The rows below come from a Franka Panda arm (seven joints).
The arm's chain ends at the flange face. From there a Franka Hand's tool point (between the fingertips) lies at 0.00 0.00 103.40 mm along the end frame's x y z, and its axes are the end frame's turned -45 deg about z.
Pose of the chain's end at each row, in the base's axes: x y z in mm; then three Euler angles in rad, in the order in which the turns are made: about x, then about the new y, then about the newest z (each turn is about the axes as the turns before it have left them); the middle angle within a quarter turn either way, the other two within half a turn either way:
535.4, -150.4, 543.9, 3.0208, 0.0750, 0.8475
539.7, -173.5, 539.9, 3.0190, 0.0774, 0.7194
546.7, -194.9, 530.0, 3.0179, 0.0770, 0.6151
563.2, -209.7, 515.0, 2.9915, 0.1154, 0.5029
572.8, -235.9, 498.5, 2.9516, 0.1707, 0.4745
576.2, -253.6, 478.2, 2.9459, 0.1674, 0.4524
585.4, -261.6, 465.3, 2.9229, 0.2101, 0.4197
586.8, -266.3, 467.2, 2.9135, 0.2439, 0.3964
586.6, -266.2, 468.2, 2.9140, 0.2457, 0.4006
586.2, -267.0, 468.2, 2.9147, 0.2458, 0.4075
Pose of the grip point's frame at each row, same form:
543.1, -162.8, 441.5, 3.0208, 0.0750, 0.0621
547.7, -186.1, 437.6, 3.0190, 0.0774, -0.0660
554.7, -207.6, 427.7, 3.0179, 0.0770, -0.1703
575.1, -225.1, 413.4, 2.9915, 0.1154, -0.2825
590.4, -255.1, 398.4, 2.9516, 0.1707, -0.3109
593.4, -273.4, 378.2, 2.9459, 0.1674, -0.3330
607.0, -283.5, 366.6, 2.9229, 0.2101, -0.3657
611.8, -289.0, 369.5, 2.9135, 0.2439, -0.3890
611.8, -288.8, 370.5, 2.9140, 0.2457, -0.3848
611.4, -289.6, 370.5, 2.9147, 0.2458, -0.3779

